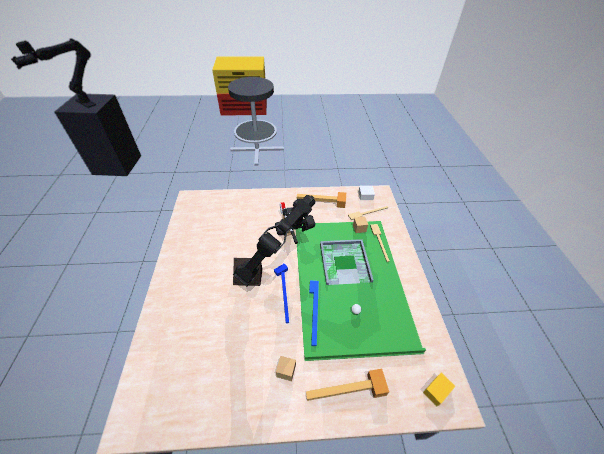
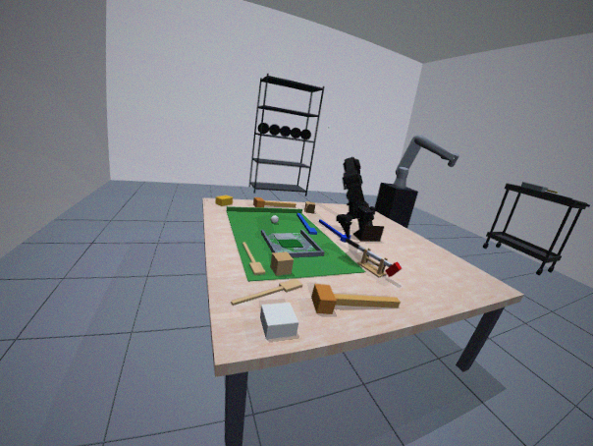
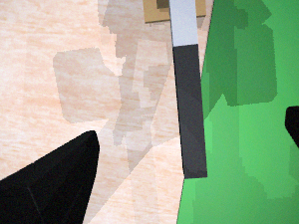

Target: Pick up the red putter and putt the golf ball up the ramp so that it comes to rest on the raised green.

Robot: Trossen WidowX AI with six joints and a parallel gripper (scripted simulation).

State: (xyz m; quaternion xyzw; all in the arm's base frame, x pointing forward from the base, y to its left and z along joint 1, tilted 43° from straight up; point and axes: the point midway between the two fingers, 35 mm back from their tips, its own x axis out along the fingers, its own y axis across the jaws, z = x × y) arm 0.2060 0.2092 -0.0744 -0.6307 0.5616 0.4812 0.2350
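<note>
The red putter is 40 mm behind my gripper tip, 110 mm to the left of it and 40 mm below it. Round my gripper tip: wooden rack: 40 mm behind, 130 mm to the left, 60 mm below; then white golf ball: 290 mm ahead, 360 mm to the right, 70 mm below; then green mat: 280 mm ahead, 190 mm to the right, 90 mm below.
</note>
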